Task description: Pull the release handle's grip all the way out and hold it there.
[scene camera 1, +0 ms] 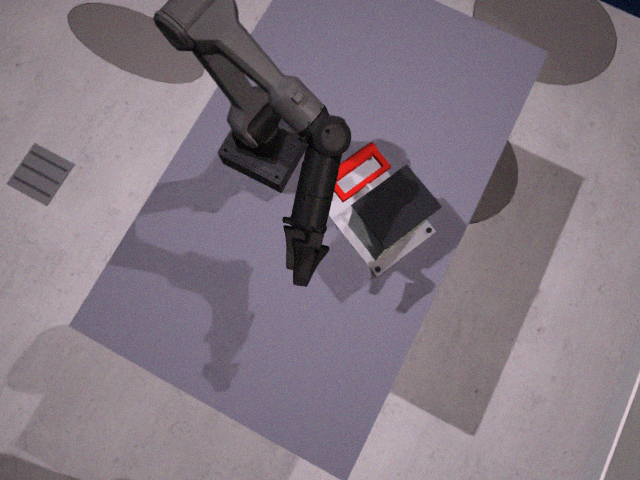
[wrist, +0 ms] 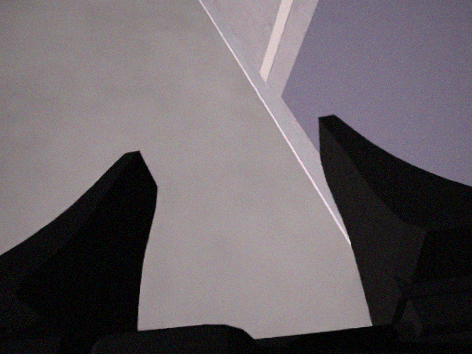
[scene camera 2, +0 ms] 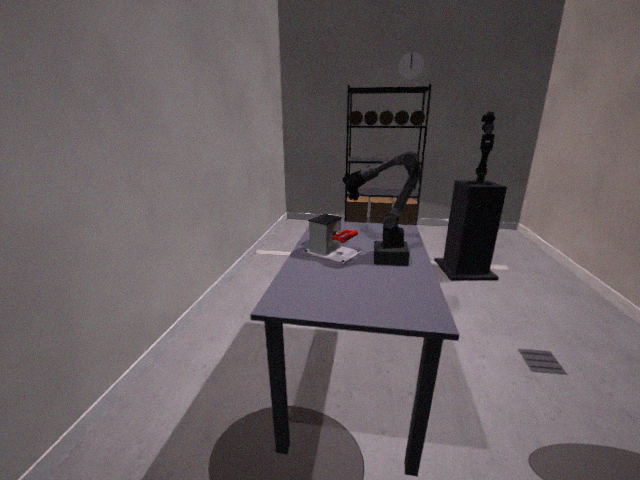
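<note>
The release handle's red rectangular grip (scene camera 1: 356, 160) (scene camera 2: 354, 236) sticks out from the side of a grey box-shaped housing (scene camera 1: 400, 204) (scene camera 2: 318, 239) with a dark top. The housing stands on a white base plate (scene camera 1: 404, 250) (scene camera 2: 330, 257) with dark bolts at its corners. The arm's forearm covers one end of the grip in scene camera 1. My gripper (scene camera 1: 309, 271) (scene camera 2: 353, 194) (wrist: 231, 155) is open and empty. It hangs above the table, higher than the housing and apart from the grip. The grip does not show in the wrist view.
The arm's dark base (scene camera 1: 261, 167) (scene camera 2: 391, 253) stands on the table (scene camera 1: 439, 77) (scene camera 2: 356, 294) beside the handle unit. Off the table are a shelf rack (scene camera 2: 388, 89) by the far wall and a black pedestal (scene camera 2: 470, 232) with another arm on it.
</note>
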